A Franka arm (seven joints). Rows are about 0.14 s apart.
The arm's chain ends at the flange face. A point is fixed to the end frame.
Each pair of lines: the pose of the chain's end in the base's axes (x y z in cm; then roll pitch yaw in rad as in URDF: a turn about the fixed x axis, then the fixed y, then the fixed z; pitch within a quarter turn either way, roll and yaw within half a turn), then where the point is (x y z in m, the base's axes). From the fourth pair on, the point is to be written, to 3 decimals.
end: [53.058 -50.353 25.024 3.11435 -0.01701 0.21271]
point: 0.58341 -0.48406 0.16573
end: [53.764 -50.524 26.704 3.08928 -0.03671 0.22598]
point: 0.59230 -0.48679 0.18347
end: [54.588 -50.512 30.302 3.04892 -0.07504 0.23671]
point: 0.60424 -0.48871 0.22155
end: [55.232 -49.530 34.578 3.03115 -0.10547 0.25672]
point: 0.613 -0.479 0.266
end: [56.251 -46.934 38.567 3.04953 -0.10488 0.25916]
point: 0.623 -0.451 0.306
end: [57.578 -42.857 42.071 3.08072 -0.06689 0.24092]
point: 0.633 -0.409 0.339
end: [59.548 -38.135 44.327 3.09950 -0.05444 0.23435]
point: 0.651 -0.361 0.361
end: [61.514 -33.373 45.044 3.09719 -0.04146 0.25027]
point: 0.670 -0.313 0.367
